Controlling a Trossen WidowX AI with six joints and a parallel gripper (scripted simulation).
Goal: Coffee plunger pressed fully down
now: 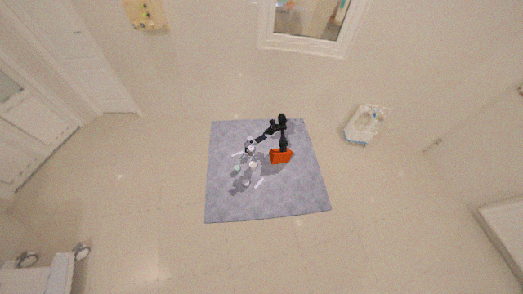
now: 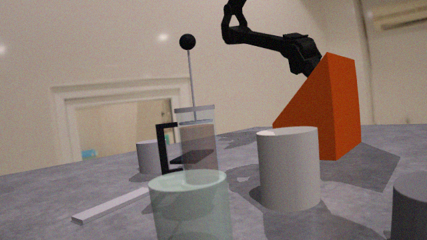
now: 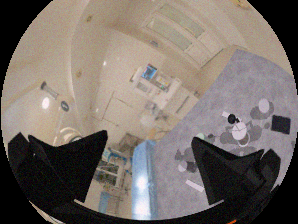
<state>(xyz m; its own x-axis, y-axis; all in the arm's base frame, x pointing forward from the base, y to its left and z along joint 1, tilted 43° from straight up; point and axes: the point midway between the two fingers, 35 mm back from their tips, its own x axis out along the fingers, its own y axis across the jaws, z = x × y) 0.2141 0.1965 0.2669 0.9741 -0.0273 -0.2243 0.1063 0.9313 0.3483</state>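
Right now my gripper tip is 110 mm short of the coffee press, 90 mm to the left of it and 370 mm above it. From my gripper tip the other things lie so: dark flat plate 70 mm behind, 300 mm to the right, 490 mm below.
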